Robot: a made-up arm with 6 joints. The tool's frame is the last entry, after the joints.
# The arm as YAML. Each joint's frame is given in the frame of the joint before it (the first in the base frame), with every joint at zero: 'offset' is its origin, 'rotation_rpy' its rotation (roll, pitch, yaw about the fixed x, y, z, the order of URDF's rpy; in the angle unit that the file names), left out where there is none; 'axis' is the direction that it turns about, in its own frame. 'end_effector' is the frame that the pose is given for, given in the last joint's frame.
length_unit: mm
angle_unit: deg
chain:
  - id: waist
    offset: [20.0, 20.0, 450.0]
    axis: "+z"
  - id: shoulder
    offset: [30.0, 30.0, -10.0]
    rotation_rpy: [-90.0, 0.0, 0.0]
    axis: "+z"
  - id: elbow
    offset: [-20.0, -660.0, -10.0]
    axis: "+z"
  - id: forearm
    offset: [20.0, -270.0, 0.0]
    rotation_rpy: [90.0, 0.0, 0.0]
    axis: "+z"
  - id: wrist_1
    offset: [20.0, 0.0, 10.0]
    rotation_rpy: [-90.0, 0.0, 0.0]
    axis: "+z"
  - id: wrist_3
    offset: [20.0, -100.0, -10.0]
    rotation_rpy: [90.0, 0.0, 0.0]
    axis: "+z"
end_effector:
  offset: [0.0, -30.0, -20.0]
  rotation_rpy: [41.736, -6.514, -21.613]
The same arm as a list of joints. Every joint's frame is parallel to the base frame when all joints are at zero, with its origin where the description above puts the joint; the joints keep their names.
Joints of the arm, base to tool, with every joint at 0 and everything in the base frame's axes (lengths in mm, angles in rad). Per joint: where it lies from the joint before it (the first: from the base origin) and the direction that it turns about. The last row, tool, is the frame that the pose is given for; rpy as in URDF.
waist: axis +z xyz 20.0 20.0 450.0
shoulder: axis +y xyz 30.0 30.0 -10.0
elbow: axis +y xyz -20.0 -10.0 660.0
forearm: axis +z xyz 20.0 0.0 270.0
wrist_1: axis +y xyz 20.0 0.0 10.0
wrist_3: axis +z xyz 20.0 -10.0 100.0
tool: xyz 0.0 -30.0 -20.0 rpy 0.7284 -0.1137 -0.3772

